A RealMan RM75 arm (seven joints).
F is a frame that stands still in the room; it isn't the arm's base.
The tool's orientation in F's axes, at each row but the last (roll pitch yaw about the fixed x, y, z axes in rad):
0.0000, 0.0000, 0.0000
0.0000, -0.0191, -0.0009
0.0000, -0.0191, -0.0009
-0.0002, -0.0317, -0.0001
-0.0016, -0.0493, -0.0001
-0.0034, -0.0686, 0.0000
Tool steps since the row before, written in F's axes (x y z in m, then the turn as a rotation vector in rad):
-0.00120, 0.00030, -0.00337, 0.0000, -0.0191, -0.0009
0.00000, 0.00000, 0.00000, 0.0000, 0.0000, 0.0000
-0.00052, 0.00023, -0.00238, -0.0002, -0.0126, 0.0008
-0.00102, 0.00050, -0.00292, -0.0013, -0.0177, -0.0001
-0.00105, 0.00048, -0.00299, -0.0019, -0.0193, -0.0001
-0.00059, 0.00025, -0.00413, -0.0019, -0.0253, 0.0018
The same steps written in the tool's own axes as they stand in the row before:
-0.00120, 0.00030, -0.00337, 0.0000, -0.0191, -0.0009
0.00000, 0.00000, 0.00000, 0.0000, 0.0000, 0.0000
-0.00057, 0.00023, -0.00237, -0.0002, -0.0126, 0.0008
-0.00111, 0.00050, -0.00289, -0.0013, -0.0177, -0.0001
-0.00120, 0.00048, -0.00293, -0.0019, -0.0193, 0.0000
-0.00087, 0.00026, -0.00408, -0.0018, -0.0253, 0.0018

